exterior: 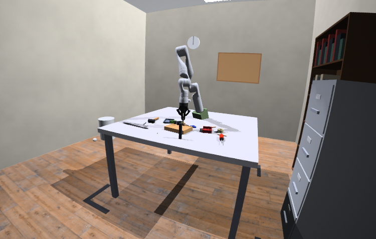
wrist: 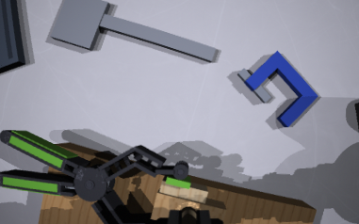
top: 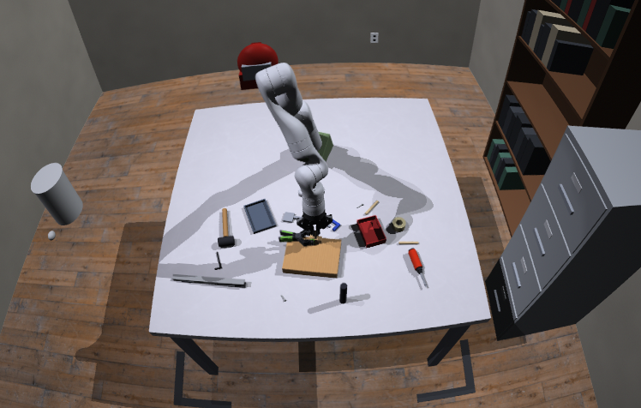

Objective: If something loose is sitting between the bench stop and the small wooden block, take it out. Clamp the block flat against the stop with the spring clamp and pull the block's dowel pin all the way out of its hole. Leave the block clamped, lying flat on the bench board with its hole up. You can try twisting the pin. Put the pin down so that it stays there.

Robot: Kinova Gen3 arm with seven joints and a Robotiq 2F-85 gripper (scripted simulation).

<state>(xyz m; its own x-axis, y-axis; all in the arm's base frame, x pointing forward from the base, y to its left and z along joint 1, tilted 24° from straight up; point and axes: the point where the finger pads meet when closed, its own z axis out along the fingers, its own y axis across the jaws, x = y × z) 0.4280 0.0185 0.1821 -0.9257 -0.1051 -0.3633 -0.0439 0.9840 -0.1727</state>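
My gripper is now 2 cm above the round dowel pin. The rest, counted from my hand: grey t-shaped tool 13 cm behind, 9 cm below, 7 cm to the right; wooden bench board 7 cm below, 5 cm ahead, 2 cm to the right; wooden block 5 cm below.
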